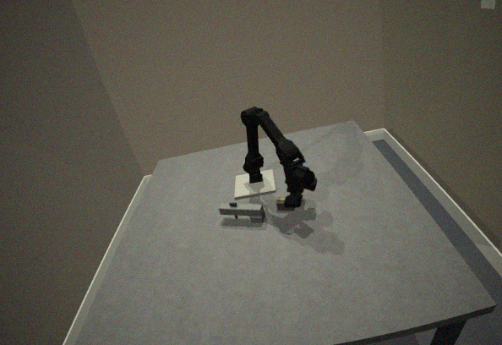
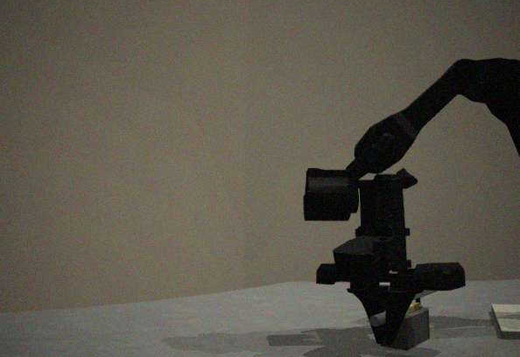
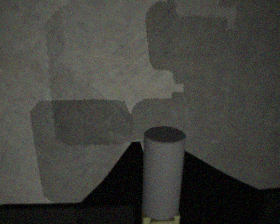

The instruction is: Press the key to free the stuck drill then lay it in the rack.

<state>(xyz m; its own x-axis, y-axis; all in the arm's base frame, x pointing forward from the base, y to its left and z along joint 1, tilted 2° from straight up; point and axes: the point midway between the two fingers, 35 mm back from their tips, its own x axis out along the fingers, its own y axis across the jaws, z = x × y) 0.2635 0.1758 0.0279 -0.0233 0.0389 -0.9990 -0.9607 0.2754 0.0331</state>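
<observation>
Right now the drill is 1 cm behind my gripper tip, 4 cm to the right of it and 3 cm above it. Also, from my gripper tip: grey fixture 1 cm ahead, 23 cm to the right, 3 cm above; small dark key 26 cm to the right, 4 cm above; dark rack 2 cm behind, 5 cm to the right, 1 cm above.
</observation>
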